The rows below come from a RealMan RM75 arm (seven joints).
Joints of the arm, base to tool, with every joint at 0 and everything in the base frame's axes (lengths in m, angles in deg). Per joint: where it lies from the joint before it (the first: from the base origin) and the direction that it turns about. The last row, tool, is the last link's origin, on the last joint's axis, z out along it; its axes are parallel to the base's.
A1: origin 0 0 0.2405 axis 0 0 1
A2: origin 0 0 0 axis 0 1 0
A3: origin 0 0 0.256 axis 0 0 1
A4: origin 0 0 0 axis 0 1 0
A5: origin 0 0 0.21 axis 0 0 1
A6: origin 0 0 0 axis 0 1 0
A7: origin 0 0 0.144 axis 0 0 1
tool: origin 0 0 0
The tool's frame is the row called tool.
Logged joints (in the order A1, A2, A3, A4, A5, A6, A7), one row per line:
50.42, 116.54, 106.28, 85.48, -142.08, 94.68, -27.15
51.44, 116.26, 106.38, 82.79, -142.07, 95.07, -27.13
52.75, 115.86, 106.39, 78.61, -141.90, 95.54, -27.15
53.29, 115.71, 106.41, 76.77, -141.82, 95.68, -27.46
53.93, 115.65, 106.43, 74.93, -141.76, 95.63, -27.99
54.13, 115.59, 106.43, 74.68, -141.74, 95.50, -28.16
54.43, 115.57, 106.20, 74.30, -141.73, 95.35, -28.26
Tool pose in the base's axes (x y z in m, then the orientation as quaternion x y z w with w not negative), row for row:
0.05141, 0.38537, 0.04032, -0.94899, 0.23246, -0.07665, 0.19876
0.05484, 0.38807, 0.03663, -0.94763, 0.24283, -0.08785, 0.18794
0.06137, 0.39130, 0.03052, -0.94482, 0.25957, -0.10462, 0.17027
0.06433, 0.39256, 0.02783, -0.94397, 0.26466, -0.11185, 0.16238
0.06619, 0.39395, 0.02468, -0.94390, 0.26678, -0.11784, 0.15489
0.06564, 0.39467, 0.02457, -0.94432, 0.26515, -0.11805, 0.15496
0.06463, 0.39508, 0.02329, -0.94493, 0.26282, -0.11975, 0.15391
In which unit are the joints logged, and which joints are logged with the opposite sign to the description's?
The joints are logged in degrees. Opposite sign: none.
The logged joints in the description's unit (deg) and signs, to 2 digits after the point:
50.42, 116.54, 106.28, 85.48, -142.08, 94.68, -27.15
51.44, 116.26, 106.38, 82.79, -142.07, 95.07, -27.13
52.75, 115.86, 106.39, 78.61, -141.90, 95.54, -27.15
53.29, 115.71, 106.41, 76.77, -141.82, 95.68, -27.46
53.93, 115.65, 106.43, 74.93, -141.76, 95.63, -27.99
54.13, 115.59, 106.43, 74.68, -141.74, 95.50, -28.16
54.43, 115.57, 106.20, 74.30, -141.73, 95.35, -28.26

